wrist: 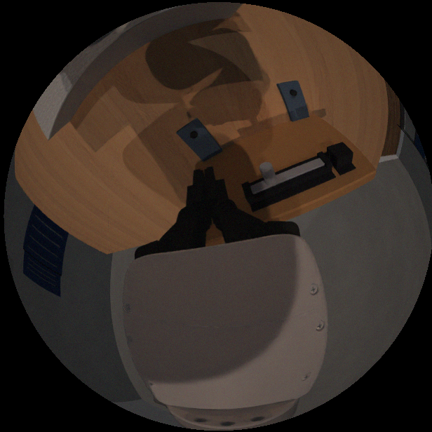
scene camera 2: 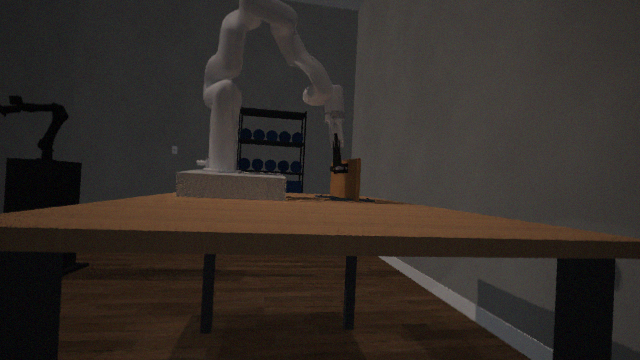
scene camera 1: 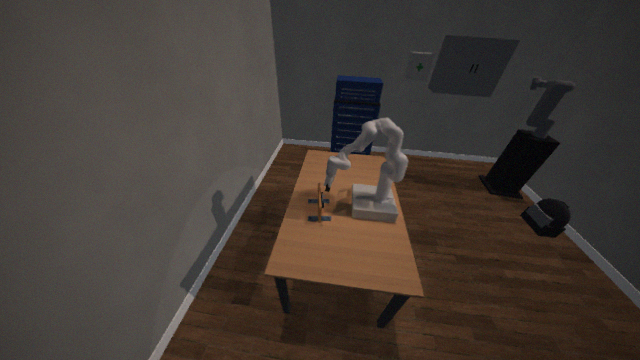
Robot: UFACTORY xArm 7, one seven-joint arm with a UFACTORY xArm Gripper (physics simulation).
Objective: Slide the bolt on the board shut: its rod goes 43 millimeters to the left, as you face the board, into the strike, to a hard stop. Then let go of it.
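Pixels of known places: gripper, fingertip midpoint: (scene camera 2: 337,165) (scene camera 1: 327,190); arm's base, origin of the base link: (scene camera 2: 222,171) (scene camera 1: 380,198).
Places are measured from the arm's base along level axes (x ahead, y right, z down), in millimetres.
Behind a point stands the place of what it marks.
The upright orange board (scene camera 1: 320,212) {x 416, y -288, z -30 mm} (scene camera 2: 352,181) {x 471, y -64, z 9 mm} (wrist: 300,139) stands on the table. In the wrist view, the black bolt housing (wrist: 295,189) on its face holds a light grey rod (wrist: 300,173) with a round grey knob (wrist: 266,171) near the end far from the strike. The black strike block (wrist: 341,156) sits past the housing's other end, with a small gap visible between them. My gripper (scene camera 1: 327,188) {x 412, y -76, z -48 mm} (scene camera 2: 337,164) {x 412, y -76, z -48 mm} (wrist: 206,180) is shut and empty. Its fingertips are at the board's end away from the strike, to the side of the knob and apart from it.
Blue-grey feet (scene camera 1: 318,219) {x 430, y -280, z 58 mm} (wrist: 199,139) (wrist: 296,102) stick out under the board. The white arm base (scene camera 1: 374,212) {x 45, y -161, z 2 mm} (scene camera 2: 230,185) {x 64, y 160, z 43 mm} stands on the wooden table (scene camera 1: 345,255) {x 203, y -498, z 83 mm} (scene camera 2: 300,220) {x 274, y 630, z 83 mm}, facing the board. A blue cabinet (scene camera 1: 357,117) and a dark rack (scene camera 2: 272,114) stand behind.
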